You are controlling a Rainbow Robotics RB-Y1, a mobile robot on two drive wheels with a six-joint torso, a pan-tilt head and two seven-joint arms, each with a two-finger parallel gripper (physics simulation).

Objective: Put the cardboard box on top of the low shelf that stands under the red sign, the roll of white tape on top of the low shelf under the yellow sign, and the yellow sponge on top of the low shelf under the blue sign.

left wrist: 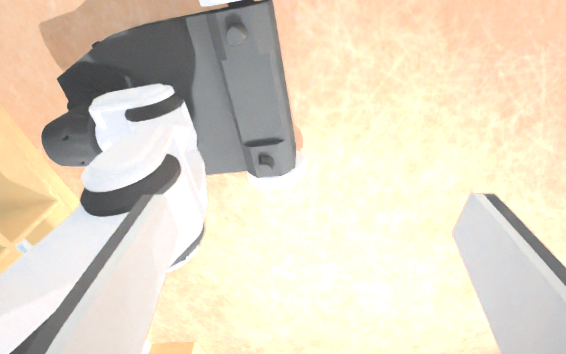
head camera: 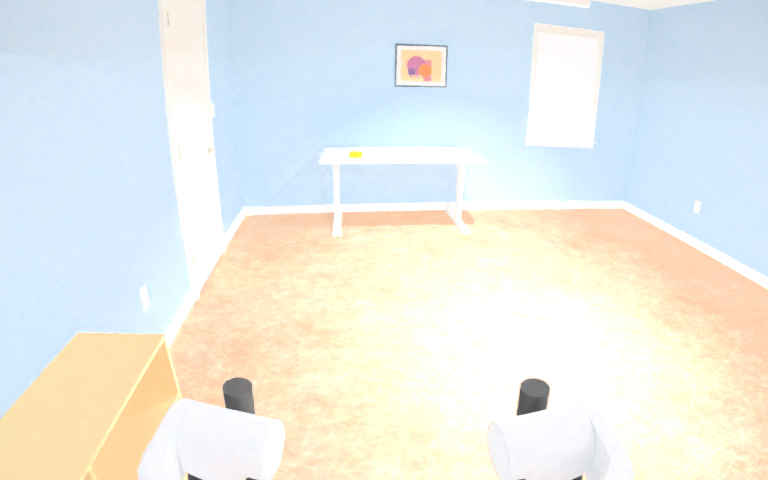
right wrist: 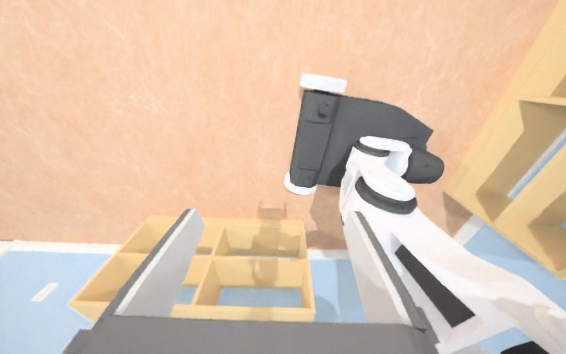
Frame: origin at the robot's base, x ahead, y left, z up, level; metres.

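Seen in the pictures: left gripper, fingertip midpoint: [left wrist: 314,214]; right gripper, fingertip midpoint: [right wrist: 272,219].
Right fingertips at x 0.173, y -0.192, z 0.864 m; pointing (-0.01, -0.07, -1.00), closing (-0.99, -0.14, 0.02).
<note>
A point is followed by its place in that frame.
The yellow sponge [head camera: 355,154] @(x 3.847, y 0.274, z 0.750 m) is a small yellow block on the left part of the white table's top, far off in the head view. A low wooden shelf [head camera: 96,384] @(x 0.794, y 0.906, z 0.610 m) stands at the lower left of the head view. Its sign does not show. The cardboard box, the white tape roll and the red, yellow and blue signs do not show in these views. My left gripper [left wrist: 314,214] @(x 0.168, y 0.194, z 0.863 m) is open with no object between its fingers, above the floor. My right gripper [right wrist: 272,219] @(x 0.173, y -0.192, z 0.864 m) is open and empty, with low wooden shelving [right wrist: 260,314] @(x 0.156, y 0.750, z 0.610 m) far below and beyond its fingers.
The white table [head camera: 419,155] @(x 3.992, y -0.325, z 0.720 m) stands before the far blue wall, under a framed picture [head camera: 420,65] @(x 4.520, y -0.353, z 1.579 m). A white door [head camera: 192,130] @(x 2.836, y 1.374, z 1.129 m) is in the left wall. More wooden shelving [right wrist: 505,120] @(x -0.977, y -0.234, z 0.079 m) [left wrist: 30,165] @(x -0.975, y -0.161, z 0.069 m) shows at the right wrist view's right and the left wrist view's left. My dark base [left wrist: 215,125] @(x -0.135, y -0.059, z 0.169 m) [right wrist: 345,135] @(x -0.147, y -0.068, z 0.169 m) shows too.
</note>
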